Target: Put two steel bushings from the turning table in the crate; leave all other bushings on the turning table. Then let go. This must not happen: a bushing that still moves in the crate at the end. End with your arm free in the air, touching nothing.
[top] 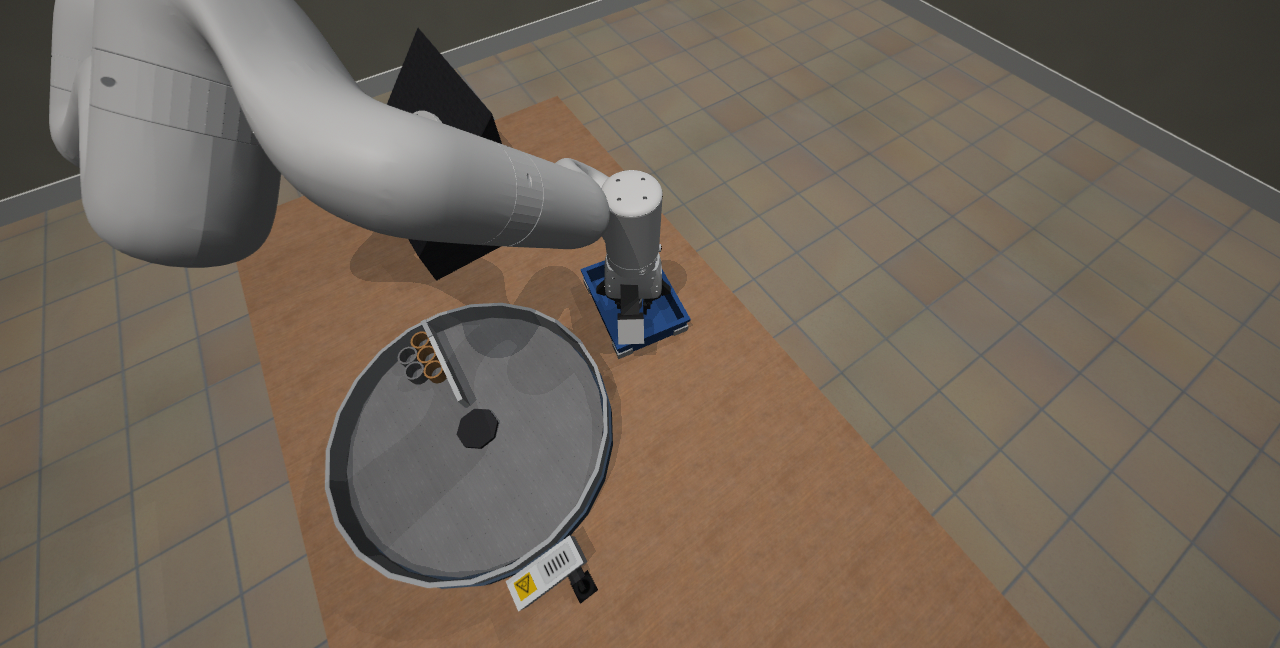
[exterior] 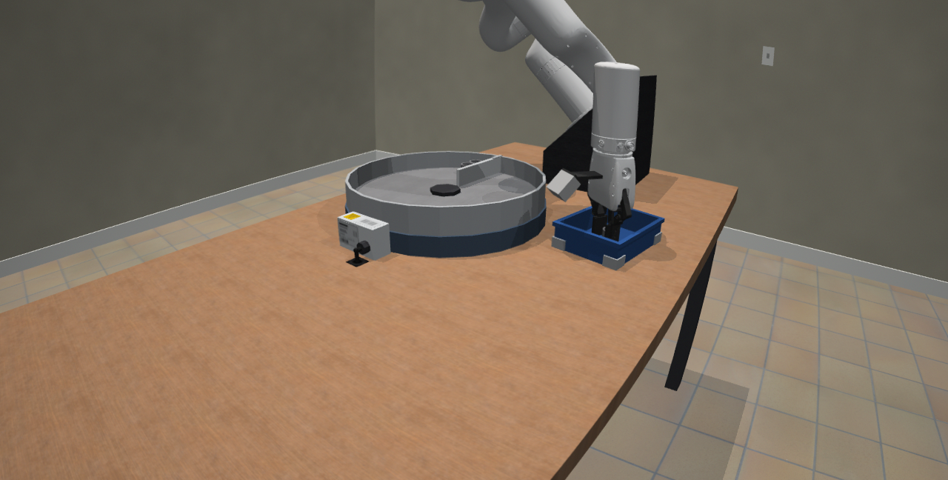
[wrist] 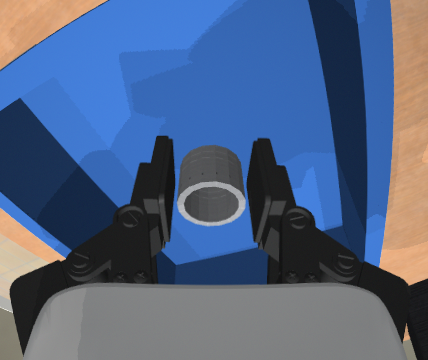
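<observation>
Now: hand 1 cm to the right of the blue crate, 1 cm past it and 1 cm above it. From my hand the other things lie so: grey turning table: 34 cm to the right, 7 cm ahead, 2 cm above.
</observation>
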